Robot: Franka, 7 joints.
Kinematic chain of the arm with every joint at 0, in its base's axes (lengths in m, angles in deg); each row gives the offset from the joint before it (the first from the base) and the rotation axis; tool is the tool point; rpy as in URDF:
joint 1: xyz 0 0 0.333 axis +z
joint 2: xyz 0 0 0 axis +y
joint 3: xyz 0 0 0.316 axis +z
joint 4: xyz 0.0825 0 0 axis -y
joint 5: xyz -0.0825 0 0.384 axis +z
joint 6: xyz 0 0 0 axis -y
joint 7: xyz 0.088 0 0 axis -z
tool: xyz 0 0 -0.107 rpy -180 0 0
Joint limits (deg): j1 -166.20..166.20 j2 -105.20..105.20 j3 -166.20..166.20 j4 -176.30..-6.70 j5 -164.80..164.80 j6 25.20..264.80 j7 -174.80..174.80
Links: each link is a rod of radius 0.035 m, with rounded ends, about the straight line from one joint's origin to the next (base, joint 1, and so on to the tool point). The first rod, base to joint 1, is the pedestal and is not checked.
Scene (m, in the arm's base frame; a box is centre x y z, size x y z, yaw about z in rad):
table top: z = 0
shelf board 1: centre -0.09 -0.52 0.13 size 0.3 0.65 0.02 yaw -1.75
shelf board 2: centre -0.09 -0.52 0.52 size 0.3 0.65 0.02 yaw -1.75
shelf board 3: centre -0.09 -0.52 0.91 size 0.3 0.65 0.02 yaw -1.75
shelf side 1: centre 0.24 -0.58 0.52 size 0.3 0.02 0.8 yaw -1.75
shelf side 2: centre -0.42 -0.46 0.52 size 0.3 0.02 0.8 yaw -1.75
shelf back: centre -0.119 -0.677 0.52 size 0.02 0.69 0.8 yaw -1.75
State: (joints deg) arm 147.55 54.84 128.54 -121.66 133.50 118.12 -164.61
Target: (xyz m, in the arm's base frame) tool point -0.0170 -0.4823 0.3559
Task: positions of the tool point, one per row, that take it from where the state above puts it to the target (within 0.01 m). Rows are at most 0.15 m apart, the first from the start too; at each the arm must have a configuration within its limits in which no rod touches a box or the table.
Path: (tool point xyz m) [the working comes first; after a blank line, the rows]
Joints at the target: 166.20 31.65 99.23 -142.12 134.91 129.47 -164.61
Straight joint move there: touches shelf board 2.

1: -0.1314 -0.3241 0.7430
2: -0.1067 -0.2190 0.7389
3: -0.0797 -0.2745 0.6459
4: -0.0482 -0.2991 0.5439
5: -0.0127 -0.2910 0.4437
6: 0.0246 -0.2525 0.3559
7: 0.0084 -0.3093 0.3509
8: -0.0055 -0.3682 0.3425
9: -0.0155 -0.4265 0.3408
10: -0.0170 -0.4823 0.3559

